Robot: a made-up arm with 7 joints.
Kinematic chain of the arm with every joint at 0, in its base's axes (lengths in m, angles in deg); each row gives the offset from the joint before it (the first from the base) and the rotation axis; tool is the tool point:
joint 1: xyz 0 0 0.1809 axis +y
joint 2: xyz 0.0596 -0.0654 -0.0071 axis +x
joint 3: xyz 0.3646 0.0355 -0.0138 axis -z
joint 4: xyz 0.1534 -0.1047 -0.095 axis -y
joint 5: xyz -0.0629 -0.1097 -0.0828 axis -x
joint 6: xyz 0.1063 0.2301 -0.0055 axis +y
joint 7: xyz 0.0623 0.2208 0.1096 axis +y
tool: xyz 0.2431 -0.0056 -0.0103
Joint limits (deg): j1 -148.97..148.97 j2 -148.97..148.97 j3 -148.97..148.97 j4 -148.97..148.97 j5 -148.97..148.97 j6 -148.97..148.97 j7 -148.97..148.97
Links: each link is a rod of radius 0.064 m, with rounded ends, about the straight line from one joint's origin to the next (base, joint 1, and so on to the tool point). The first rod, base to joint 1, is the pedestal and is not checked.
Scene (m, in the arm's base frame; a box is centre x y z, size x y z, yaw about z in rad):
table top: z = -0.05
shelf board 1: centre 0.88 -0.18 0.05 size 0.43 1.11 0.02 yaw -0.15
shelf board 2: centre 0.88 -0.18 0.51 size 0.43 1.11 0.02 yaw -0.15
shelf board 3: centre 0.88 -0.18 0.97 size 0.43 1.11 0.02 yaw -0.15
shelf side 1: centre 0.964 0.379 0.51 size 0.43 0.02 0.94 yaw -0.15
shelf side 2: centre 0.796 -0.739 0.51 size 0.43 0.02 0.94 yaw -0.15
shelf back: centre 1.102 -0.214 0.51 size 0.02 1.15 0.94 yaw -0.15
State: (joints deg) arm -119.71 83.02 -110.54 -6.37 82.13 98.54 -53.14
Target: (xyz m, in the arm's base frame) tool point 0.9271 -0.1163 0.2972
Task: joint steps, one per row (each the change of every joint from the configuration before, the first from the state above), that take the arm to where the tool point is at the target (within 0.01 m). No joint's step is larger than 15 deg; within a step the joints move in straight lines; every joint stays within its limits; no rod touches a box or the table.
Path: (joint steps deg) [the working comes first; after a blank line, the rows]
Joints at the target: -54.37 28.37 -69.88 -55.42 63.43 121.69 -38.27
Straight joint move there: touches shelf board 2, shelf side 1.

1: 2.65 -5.50 6.45 -7.12 -12.21 5.35 0.60
2: 2.65 -5.49 6.44 -7.12 -12.21 5.35 0.59
3: 2.66 -5.50 6.45 -7.12 -12.21 5.35 0.60
4: 2.65 -5.49 6.45 -7.13 -12.21 5.35 0.60
5: 9.66 -6.76 9.09 -10.54 -1.77 3.89 7.92
6: 9.66 -6.77 9.09 -10.55 -1.77 3.89 7.93
7: 9.65 -6.76 9.09 -10.54 -1.76 3.90 7.93
8: 8.59 -4.13 -4.14 3.69 11.81 -3.31 -3.77
9: 8.59 -4.12 -4.13 3.69 11.82 -3.31 -3.76
10: 8.58 -4.13 -4.13 3.69 11.81 -3.31 -3.77

